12 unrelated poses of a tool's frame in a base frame.
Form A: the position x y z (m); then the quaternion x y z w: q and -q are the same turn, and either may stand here.
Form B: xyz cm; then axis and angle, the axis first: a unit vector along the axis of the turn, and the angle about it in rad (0 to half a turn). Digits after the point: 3 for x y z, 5 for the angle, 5 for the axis.
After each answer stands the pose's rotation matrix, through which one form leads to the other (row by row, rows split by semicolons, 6 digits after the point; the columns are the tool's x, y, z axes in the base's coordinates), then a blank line. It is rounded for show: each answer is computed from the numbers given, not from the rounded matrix.
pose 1, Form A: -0.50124, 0.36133, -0.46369, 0.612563, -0.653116, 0.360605, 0.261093
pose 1, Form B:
-50.124, 36.133, -46.369, 0.63457, -0.67658, 0.37356, 2.61328
-0.113194 -0.988453 0.100739; -0.611847 -0.010539 -0.790906; 0.782835 -0.151162 -0.603589

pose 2, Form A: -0.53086, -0.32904, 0.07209, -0.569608, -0.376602, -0.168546, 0.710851
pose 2, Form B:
-53.086, -32.904, 7.209, -0.80986, -0.53545, -0.23964, 1.56018
0.659526 0.668654 -0.343406; 0.189409 0.294277 0.936763; 0.727427 -0.682864 0.067435

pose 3, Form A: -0.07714, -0.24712, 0.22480, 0.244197, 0.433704, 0.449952, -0.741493
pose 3, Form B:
-7.714, -24.712, 22.480, -0.36395, -0.64639, -0.67061, 1.47101
0.218888 0.879091 -0.423423; -0.455454 0.475822 0.752433; 0.862931 0.028151 0.504537

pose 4, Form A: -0.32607, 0.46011, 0.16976, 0.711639, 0.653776, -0.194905, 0.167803
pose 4, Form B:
-32.607, 46.011, 16.976, 0.72188, 0.66318, -0.19771, 2.80439
0.069177 0.995917 -0.057993; 0.865095 -0.088837 -0.493679; -0.496816 -0.016018 -0.867708

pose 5, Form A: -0.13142, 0.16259, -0.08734, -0.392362, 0.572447, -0.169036, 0.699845
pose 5, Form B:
-13.142, 16.259, -8.734, -0.54930, 0.80142, -0.23665, 1.59123
0.287462 -0.212615 0.933895; -0.685811 0.634958 0.355657; -0.668602 -0.742714 0.036713

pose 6, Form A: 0.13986, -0.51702, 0.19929, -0.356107, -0.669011, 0.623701, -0.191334
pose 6, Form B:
13.986, -51.702, 19.929, 0.36281, 0.68160, -0.63544, 2.75655
-0.673158 0.715150 -0.188200; 0.237809 -0.031631 -0.970797; -0.700218 -0.698255 -0.148776

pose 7, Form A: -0.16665, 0.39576, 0.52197, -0.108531, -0.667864, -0.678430, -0.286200
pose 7, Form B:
-16.665, 39.576, 52.197, 0.11327, 0.69702, 0.70805, 2.56108
-0.812621 -0.243366 0.529547; 0.533302 0.055907 0.844076; -0.235024 0.968322 0.084356

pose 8, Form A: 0.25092, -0.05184, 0.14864, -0.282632, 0.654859, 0.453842, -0.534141
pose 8, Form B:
25.092, -5.184, 14.864, 0.33432, -0.77462, -0.53684, 2.01461
-0.269625 0.114663 -0.956114; -0.854999 0.428293 0.292474; 0.443033 0.896335 -0.017442

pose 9, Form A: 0.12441, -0.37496, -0.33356, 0.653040, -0.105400, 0.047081, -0.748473
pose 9, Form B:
12.441, -37.496, -33.356, -0.98473, 0.15893, -0.07099, 1.45008
0.973348 -0.067183 0.219270; -0.208139 0.142643 0.967642; -0.096287 -0.987491 0.124858

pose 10, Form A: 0.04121, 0.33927, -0.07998, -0.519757, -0.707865, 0.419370, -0.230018
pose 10, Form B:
4.121, 33.927, -7.998, 0.53408, 0.72737, -0.43092, 2.67740
-0.353889 0.928761 -0.110298; 0.542910 0.107963 -0.832822; -0.761585 -0.354608 -0.542441

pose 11, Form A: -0.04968, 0.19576, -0.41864, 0.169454, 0.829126, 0.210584, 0.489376
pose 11, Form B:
-4.968, 19.576, -41.864, 0.19431, 0.95075, 0.24148, 2.11884
-0.463592 0.074888 0.882878; 0.487107 0.853879 0.183348; -0.740141 0.515055 -0.432330

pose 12, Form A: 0.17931, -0.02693, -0.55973, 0.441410, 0.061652, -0.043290, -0.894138
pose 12, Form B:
17.931, -2.693, -55.973, -0.98575, -0.13768, 0.09667, 0.92859
0.988650 -0.022987 -0.148468; 0.131842 0.606567 0.784025; 0.072033 -0.794700 0.602713

